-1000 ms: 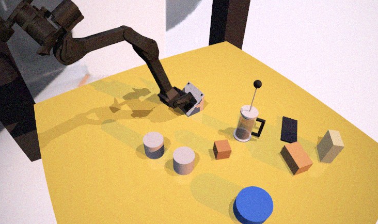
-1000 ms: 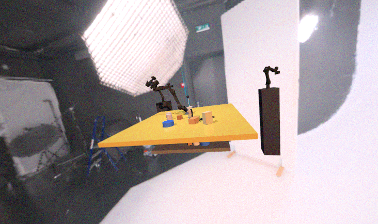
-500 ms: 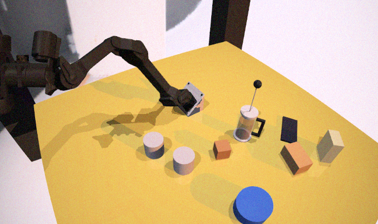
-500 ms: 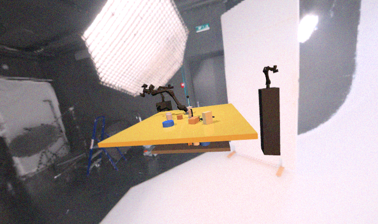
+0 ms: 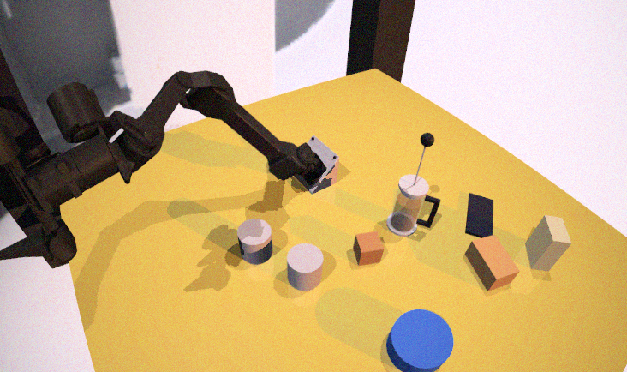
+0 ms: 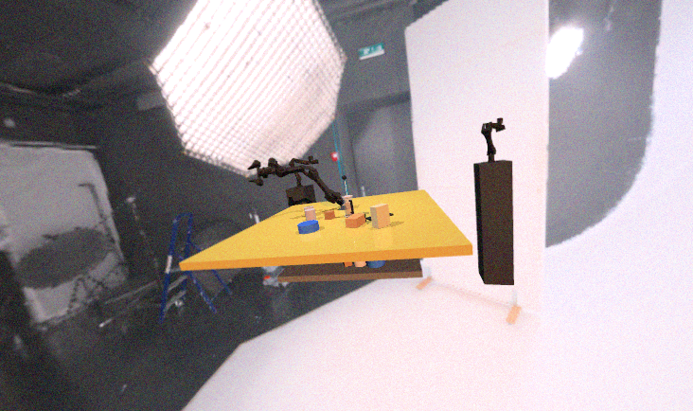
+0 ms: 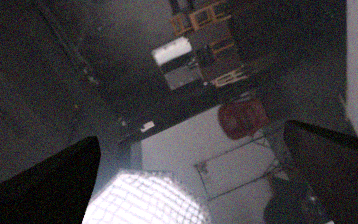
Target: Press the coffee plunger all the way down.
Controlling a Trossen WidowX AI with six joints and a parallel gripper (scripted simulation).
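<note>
Now: gripper tip 75 cm to the right of the glass coffee press and 24 cm above it. Also, from my gripper tip: orange box 85 cm to the left, 34 cm below, 20 cm ahead; beige box 100 cm to the left, 31 cm below, 25 cm ahead; flat black block 96 cm to the left, 36 cm below, 7 cm ahead.
</note>
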